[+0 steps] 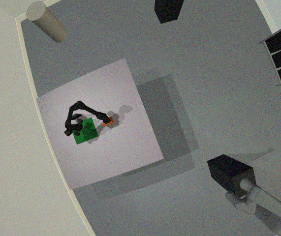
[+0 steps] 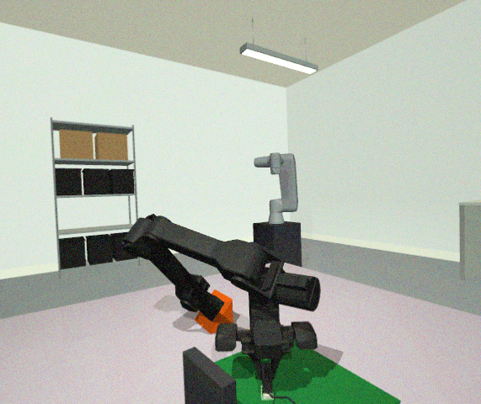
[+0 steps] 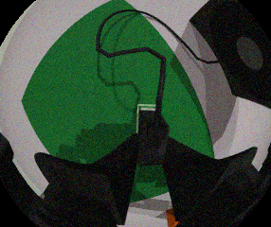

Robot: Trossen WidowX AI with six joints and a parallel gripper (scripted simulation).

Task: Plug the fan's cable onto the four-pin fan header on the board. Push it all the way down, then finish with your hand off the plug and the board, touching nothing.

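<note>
Now: the dark fan plug 10 mm ahead of my gripper tip and 10 mm above it. From my gripper tip the other things lie so: green board 10 mm ahead, 60 mm to the left, 40 mm below; dark fan 30 mm ahead, 130 mm to the right, 30 mm above; pale four-pin header 10 mm ahead, 30 mm below.
</note>
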